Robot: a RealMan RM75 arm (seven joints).
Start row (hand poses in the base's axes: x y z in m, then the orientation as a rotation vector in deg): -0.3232 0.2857 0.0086 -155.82 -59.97 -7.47
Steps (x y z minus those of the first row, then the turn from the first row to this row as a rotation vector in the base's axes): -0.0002 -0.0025 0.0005 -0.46 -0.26 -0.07; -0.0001 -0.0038 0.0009 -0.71 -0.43 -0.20; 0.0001 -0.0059 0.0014 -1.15 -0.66 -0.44; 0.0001 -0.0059 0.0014 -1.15 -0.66 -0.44; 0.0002 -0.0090 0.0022 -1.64 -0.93 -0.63; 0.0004 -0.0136 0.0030 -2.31 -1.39 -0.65; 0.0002 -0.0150 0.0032 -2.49 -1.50 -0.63
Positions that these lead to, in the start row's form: -0.3234 0.2832 0.0091 -156.32 -60.10 -7.61; -0.3233 0.2819 0.0095 -156.66 -60.06 -7.75; -0.3231 0.2798 0.0100 -157.23 -59.95 -7.89; -0.3231 0.2798 0.0100 -157.23 -59.95 -7.89; -0.3230 0.2767 0.0108 -157.83 -59.93 -8.06; -0.3228 0.2721 0.0116 -158.54 -60.26 -8.37; -0.3230 0.2707 0.0118 -158.71 -60.38 -8.43
